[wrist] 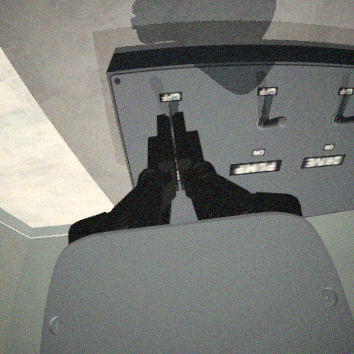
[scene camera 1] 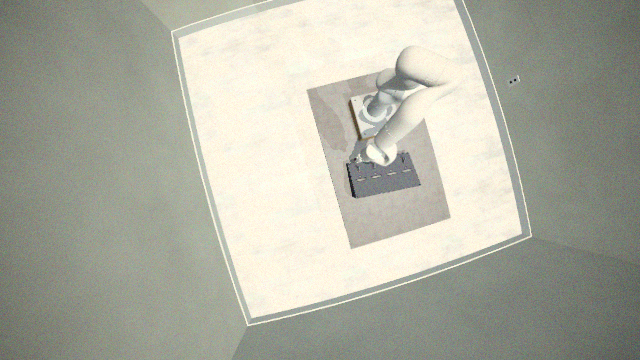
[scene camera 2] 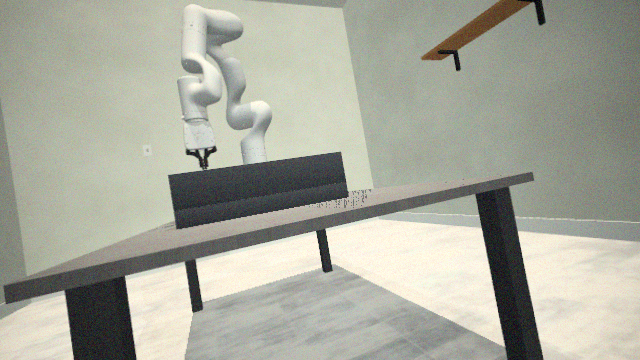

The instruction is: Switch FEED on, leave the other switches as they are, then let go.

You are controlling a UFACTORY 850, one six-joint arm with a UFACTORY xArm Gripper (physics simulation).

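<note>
The dark switch panel [scene camera 1: 385, 186] [scene camera 2: 260, 182] [wrist: 215, 135] stands on the table; the second scene view shows its back. My gripper [scene camera 1: 354, 160] [scene camera 2: 204, 167] [wrist: 172, 130] is shut and empty. In the wrist view its fingertips are over the leftmost switch position, just below an OFF label [wrist: 170, 96]. The fingers hide the lever and name plate there, so FEED's setting cannot be told. To the right are the PUMP lever [wrist: 274, 121] with its plate [wrist: 255, 167], and another lever [wrist: 344, 119] above a blurred plate [wrist: 323, 161]. The fourth switch does not show in the wrist view.
The panel and the arm's base plate [scene camera 1: 356, 120] are on the brown-grey table [scene camera 1: 395, 220] [scene camera 2: 125, 255]. The arm [scene camera 1: 407, 112] [scene camera 2: 195, 45] reaches over the panel's far edge. A wooden shelf [scene camera 2: 475, 30] hangs on the wall, away from the table.
</note>
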